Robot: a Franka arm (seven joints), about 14 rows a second.
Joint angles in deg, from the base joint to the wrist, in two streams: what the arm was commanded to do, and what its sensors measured. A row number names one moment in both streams.
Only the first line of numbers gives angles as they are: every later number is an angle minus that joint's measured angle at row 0.
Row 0, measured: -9.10, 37.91, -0.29, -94.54, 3.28, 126.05, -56.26
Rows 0 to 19, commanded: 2.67, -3.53, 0.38, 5.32, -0.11, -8.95, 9.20; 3.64, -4.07, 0.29, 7.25, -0.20, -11.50, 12.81; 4.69, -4.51, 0.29, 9.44, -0.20, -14.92, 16.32; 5.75, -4.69, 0.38, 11.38, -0.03, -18.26, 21.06; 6.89, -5.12, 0.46, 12.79, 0.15, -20.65, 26.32; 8.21, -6.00, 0.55, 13.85, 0.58, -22.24, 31.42; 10.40, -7.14, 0.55, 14.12, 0.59, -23.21, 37.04; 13.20, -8.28, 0.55, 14.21, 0.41, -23.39, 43.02; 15.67, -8.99, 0.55, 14.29, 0.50, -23.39, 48.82; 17.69, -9.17, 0.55, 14.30, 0.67, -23.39, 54.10; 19.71, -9.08, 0.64, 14.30, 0.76, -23.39, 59.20; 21.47, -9.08, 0.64, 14.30, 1.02, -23.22, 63.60; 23.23, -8.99, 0.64, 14.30, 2.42, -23.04, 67.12; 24.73, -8.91, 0.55, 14.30, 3.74, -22.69, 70.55; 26.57, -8.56, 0.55, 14.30, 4.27, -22.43, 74.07; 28.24, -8.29, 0.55, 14.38, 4.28, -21.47, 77.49; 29.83, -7.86, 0.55, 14.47, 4.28, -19.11, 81.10; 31.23, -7.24, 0.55, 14.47, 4.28, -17.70, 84.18; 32.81, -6.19, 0.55, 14.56, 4.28, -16.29, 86.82; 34.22, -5.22, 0.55, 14.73, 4.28, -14.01, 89.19
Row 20, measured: 31.79, -6.99, 1.19, 14.22, 3.37, -16.81, 84.63
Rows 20 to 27, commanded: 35.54, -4.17, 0.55, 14.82, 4.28, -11.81, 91.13; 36.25, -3.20, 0.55, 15.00, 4.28, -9.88, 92.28; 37.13, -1.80, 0.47, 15.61, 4.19, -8.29, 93.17; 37.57, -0.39, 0.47, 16.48, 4.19, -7.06, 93.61; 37.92, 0.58, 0.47, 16.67, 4.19, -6.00, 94.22; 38.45, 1.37, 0.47, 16.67, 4.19, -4.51, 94.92; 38.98, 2.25, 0.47, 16.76, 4.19, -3.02, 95.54; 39.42, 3.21, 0.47, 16.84, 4.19, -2.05, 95.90
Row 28, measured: 38.17, 1.04, 1.13, 14.55, 3.38, -2.90, 94.23
